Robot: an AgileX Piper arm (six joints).
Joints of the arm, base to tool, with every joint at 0 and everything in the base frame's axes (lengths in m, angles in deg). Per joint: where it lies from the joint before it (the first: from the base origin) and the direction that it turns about. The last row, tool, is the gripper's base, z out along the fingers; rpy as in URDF.
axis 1: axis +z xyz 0 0 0.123
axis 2: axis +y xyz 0 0 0
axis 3: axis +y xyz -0.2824 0 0.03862
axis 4: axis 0.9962 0 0.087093 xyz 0.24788 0 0.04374
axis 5: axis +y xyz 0 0 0
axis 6: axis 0.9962 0 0.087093 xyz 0.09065 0 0.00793
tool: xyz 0 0 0 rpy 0 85.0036 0
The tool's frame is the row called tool.
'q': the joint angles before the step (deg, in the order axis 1, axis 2, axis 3, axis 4, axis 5, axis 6). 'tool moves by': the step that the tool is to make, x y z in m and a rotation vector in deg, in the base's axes. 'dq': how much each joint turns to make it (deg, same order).
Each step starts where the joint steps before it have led.
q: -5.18 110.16 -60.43 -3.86 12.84 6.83
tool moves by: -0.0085 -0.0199 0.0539 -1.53 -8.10 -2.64
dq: -3.15 -8.27 0.01 -0.67 0.04 -0.09
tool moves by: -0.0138 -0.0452 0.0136 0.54 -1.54 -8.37
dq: -7.32 -2.24 -0.03 0.05 0.90 1.29
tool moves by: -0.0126 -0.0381 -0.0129 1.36 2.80 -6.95
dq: -6.24 1.76 0.07 -0.28 1.28 1.04
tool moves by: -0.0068 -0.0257 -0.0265 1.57 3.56 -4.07
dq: -4.08 4.15 0.00 -0.10 -0.26 0.09
